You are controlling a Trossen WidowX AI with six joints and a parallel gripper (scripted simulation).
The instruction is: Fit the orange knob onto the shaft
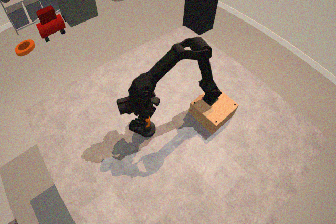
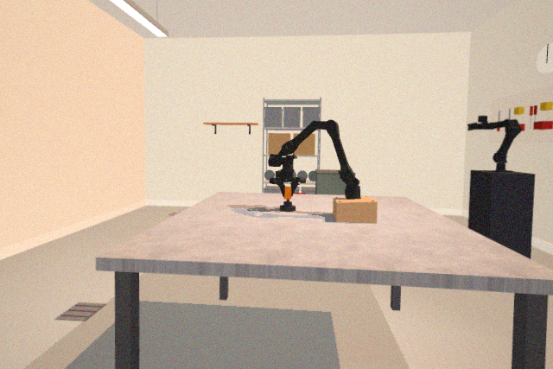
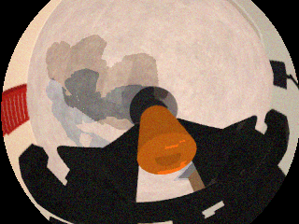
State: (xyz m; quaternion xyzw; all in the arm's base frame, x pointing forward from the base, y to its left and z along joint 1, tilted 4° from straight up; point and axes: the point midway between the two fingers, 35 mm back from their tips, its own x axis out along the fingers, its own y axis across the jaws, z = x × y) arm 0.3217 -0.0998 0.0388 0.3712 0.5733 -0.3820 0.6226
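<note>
Right now the dark round pedestal is 40 mm below my gripper tip. Also, from my gripper tip: orange knob 20 mm above.
</note>
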